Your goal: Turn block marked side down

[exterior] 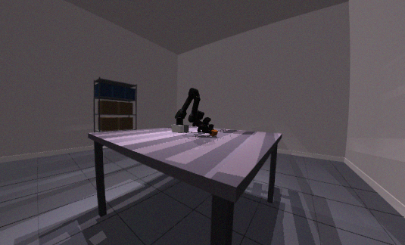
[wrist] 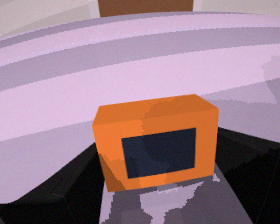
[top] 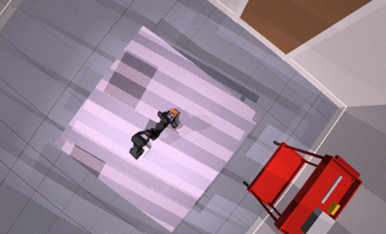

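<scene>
Now: the orange block 1 cm behind my gripper tip.
</scene>
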